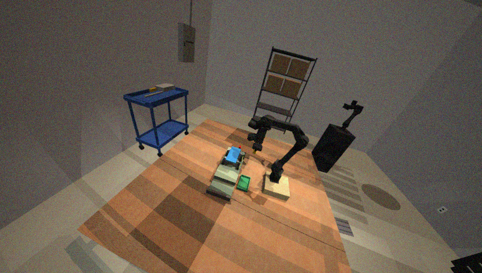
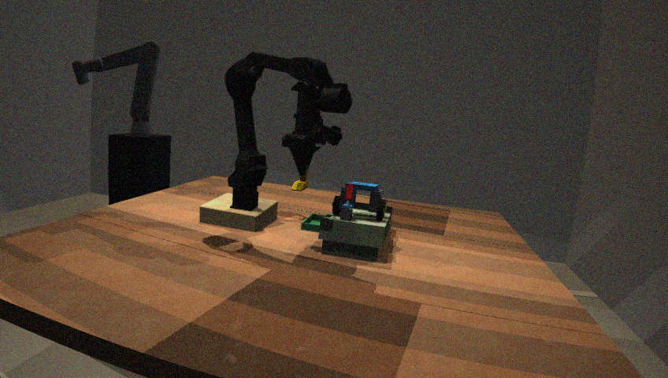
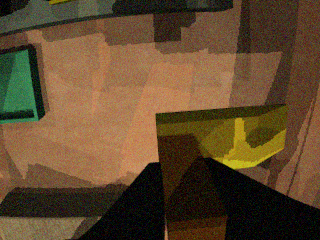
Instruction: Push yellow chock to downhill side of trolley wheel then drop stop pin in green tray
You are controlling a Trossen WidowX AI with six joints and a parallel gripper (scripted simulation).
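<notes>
The red-headed stop pin lies 120 mm ahead of my gripper tip, 50 mm below it and 20 mm to the right of it. From my gripper tip the other things lie so: ramp (140 mm ahead, 130 mm below, 80 mm to the left); blue trolley (140 mm ahead, 80 mm to the left, 60 mm below); yellow chock (20 mm to the right, 10 mm below).
</notes>
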